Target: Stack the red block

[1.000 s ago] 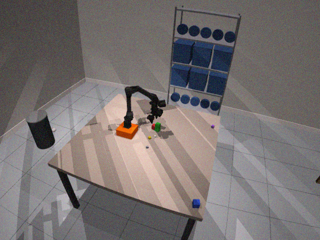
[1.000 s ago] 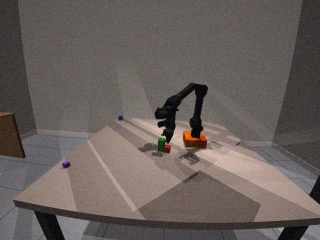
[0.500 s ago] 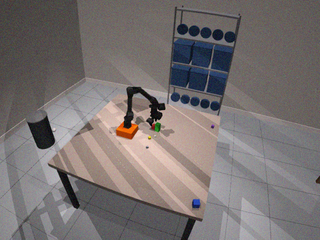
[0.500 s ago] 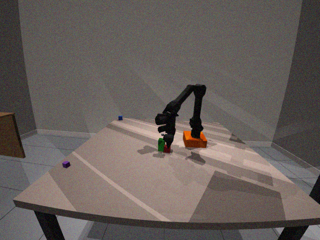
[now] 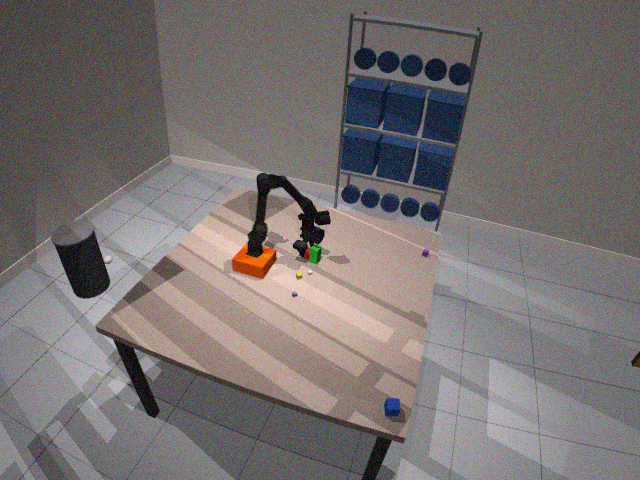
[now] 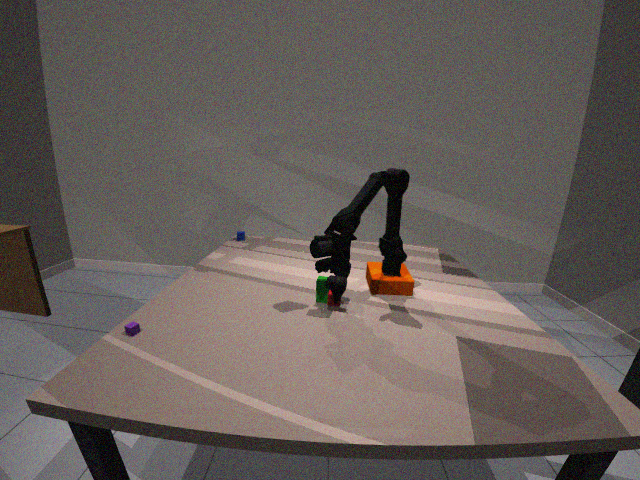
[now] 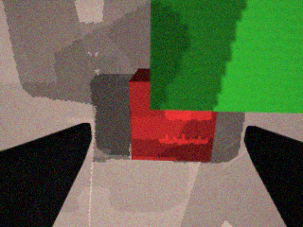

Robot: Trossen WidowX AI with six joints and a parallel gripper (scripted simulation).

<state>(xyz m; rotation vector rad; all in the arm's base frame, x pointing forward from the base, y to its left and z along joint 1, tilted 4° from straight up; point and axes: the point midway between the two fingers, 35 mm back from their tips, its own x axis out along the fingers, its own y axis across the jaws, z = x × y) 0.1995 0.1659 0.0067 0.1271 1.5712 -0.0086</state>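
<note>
The red block lies 10 mm ahead of my gripper tip and 10 mm below it. Also, from my gripper tip: grey cube: 70 mm ahead, 280 mm to the right, 20 mm below; then yellow cube: 30 mm ahead, 160 mm to the right, 20 mm below; then white cube: 70 mm ahead, 120 mm to the right, 20 mm below.
</note>
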